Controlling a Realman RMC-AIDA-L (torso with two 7-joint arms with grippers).
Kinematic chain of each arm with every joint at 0, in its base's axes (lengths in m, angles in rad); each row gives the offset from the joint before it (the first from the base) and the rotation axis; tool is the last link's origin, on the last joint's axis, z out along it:
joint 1: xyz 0 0 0.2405 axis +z
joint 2: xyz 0 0 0 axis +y
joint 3: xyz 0 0 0.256 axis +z
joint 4: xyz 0 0 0 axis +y
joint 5: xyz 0 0 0.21 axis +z
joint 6: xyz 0 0 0 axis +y
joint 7: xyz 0 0 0.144 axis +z
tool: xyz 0 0 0
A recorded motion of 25 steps. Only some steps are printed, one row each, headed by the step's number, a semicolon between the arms.
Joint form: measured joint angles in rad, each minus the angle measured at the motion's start. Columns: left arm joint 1, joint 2, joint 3, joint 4, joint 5, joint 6, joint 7; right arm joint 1, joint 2, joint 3, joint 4, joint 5, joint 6, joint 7.
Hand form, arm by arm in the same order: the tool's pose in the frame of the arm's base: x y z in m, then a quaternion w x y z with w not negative. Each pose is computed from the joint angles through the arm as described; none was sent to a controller.
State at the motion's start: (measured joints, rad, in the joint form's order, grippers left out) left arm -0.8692 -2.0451 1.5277 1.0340 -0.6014 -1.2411 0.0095; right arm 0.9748 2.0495 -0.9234 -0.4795 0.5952 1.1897 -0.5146
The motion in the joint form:
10: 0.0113 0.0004 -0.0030 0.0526 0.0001 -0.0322 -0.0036; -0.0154 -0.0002 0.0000 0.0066 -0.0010 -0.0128 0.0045
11: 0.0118 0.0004 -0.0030 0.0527 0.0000 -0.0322 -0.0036; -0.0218 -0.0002 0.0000 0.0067 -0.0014 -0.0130 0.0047
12: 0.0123 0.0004 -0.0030 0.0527 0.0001 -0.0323 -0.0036; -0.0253 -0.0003 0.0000 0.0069 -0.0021 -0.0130 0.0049
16: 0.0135 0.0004 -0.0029 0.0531 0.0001 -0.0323 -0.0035; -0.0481 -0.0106 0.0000 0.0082 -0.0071 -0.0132 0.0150
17: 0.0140 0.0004 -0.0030 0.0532 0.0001 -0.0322 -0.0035; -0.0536 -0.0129 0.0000 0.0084 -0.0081 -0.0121 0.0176
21: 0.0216 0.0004 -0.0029 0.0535 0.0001 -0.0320 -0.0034; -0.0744 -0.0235 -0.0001 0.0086 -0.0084 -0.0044 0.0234
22: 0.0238 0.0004 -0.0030 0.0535 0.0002 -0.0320 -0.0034; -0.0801 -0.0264 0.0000 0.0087 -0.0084 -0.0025 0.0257
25: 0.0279 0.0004 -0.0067 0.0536 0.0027 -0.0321 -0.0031; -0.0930 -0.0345 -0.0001 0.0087 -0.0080 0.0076 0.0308
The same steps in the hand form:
10: -0.1234 0.4085 -0.0380 0.24232 -0.83922 -0.47816 0.09140; 0.2127 0.4132 -0.0498 0.14302 -0.80552 0.57324 -0.04557
11: -0.1236 0.4084 -0.0380 0.24226 -0.83913 -0.47835 0.09141; 0.2154 0.4118 -0.0498 0.14301 -0.80362 0.57586 -0.04617
12: -0.1238 0.4083 -0.0380 0.24226 -0.83900 -0.47856 0.09153; 0.2169 0.4110 -0.0497 0.14305 -0.80255 0.57729 -0.04676
16: -0.1242 0.4082 -0.0380 0.24223 -0.83882 -0.47886 0.09160; 0.2289 0.4080 -0.0450 0.14843 -0.79220 0.58981 -0.05016
17: -0.1244 0.4082 -0.0380 0.24225 -0.83871 -0.47906 0.09155; 0.2316 0.4070 -0.0440 0.14911 -0.78966 0.59295 -0.05110
21: -0.1274 0.4072 -0.0379 0.24197 -0.83699 -0.48205 0.09234; 0.2418 0.4033 -0.0394 0.15048 -0.78100 0.60372 -0.05405
22: -0.1283 0.4070 -0.0379 0.24191 -0.83644 -0.48298 0.09260; 0.2445 0.4023 -0.0381 0.15093 -0.77834 0.60697 -0.05469
25: -0.1302 0.4070 -0.0372 0.24290 -0.83486 -0.48524 0.09246; 0.2507 0.3995 -0.0346 0.15008 -0.77234 0.61457 -0.05722

